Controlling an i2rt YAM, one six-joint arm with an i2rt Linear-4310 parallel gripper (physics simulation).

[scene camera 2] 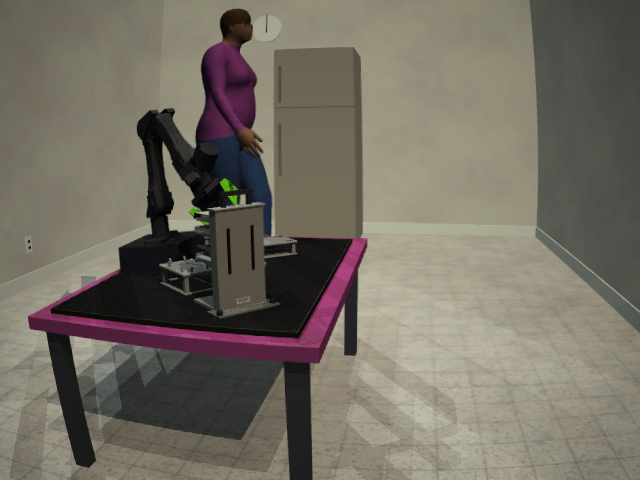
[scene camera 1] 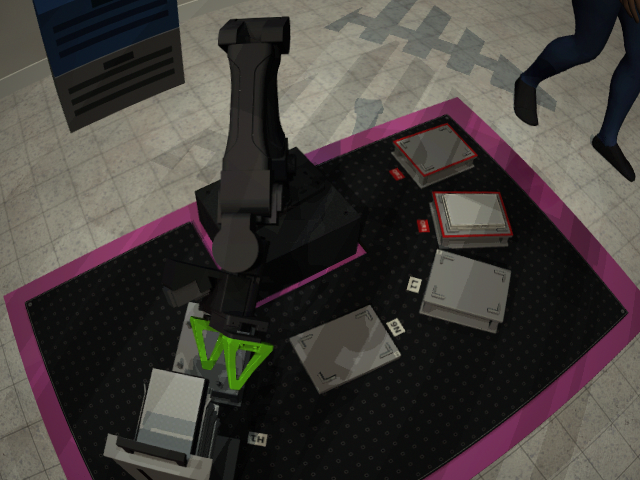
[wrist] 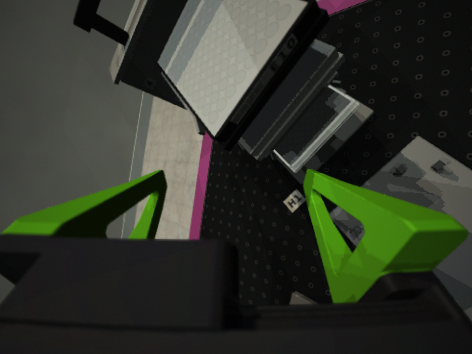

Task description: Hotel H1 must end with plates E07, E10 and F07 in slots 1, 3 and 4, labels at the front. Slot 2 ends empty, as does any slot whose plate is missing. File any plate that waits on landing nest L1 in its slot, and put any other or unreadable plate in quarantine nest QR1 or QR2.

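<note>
Hotel H1 stands at the lower left in scene camera 1. Plate E10 lies topmost in it, its label facing my gripper; its slot number is unclear. Lower hotel shelves show below it, and a light-rimmed shape lies lowest; I cannot tell whether it is a plate. My gripper is open and empty, in front of the hotel, apart from E10. Landing nest L1 bears no plate. QR1 bears a pale plate, label unreadable. QR2 bears none.
Nest N6 stands mid-table without a plate. A pinned stand is beside the hotel, partly under my gripper in scene camera 1. The hotel's dark top handle rises above it. A person stands behind the table.
</note>
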